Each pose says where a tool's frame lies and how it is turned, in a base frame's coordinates. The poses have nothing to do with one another.
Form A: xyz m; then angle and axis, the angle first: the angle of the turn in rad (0 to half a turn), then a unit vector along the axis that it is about.
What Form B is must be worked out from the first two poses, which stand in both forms.
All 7 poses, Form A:
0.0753, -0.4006, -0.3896, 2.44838, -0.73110, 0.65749, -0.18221
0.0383, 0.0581, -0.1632, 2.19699, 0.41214, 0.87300, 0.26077
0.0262, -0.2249, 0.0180, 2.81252, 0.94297, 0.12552, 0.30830
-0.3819, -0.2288, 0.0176, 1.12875, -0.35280, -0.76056, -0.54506
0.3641, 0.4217, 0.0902, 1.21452, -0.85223, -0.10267, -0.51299
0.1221, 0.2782, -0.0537, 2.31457, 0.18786, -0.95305, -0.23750
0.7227, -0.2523, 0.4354, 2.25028, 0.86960, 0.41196, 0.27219
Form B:
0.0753, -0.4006, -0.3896, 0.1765, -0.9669, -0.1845, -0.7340, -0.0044, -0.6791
0.0383, 0.0581, -0.1632, -0.3167, 0.7820, -0.5369, 0.3594, 0.6227, 0.6950
0.0262, -0.2249, 0.0180, 0.7843, 0.3300, 0.5253, 0.1307, -0.9157, 0.3801
-0.3819, -0.2288, 0.0176, 0.4990, -0.3391, 0.7975, 0.6462, 0.7588, -0.0817
0.3641, 0.4217, 0.0902, 0.8218, -0.4238, 0.3809, 0.5378, 0.3557, -0.7644
0.1221, 0.2782, -0.0537, -0.6179, -0.4750, 0.6265, -0.1255, 0.8462, 0.5179
0.7227, -0.2523, 0.4354, 0.6030, 0.7951, 0.0650, 0.3716, -0.3520, 0.8591

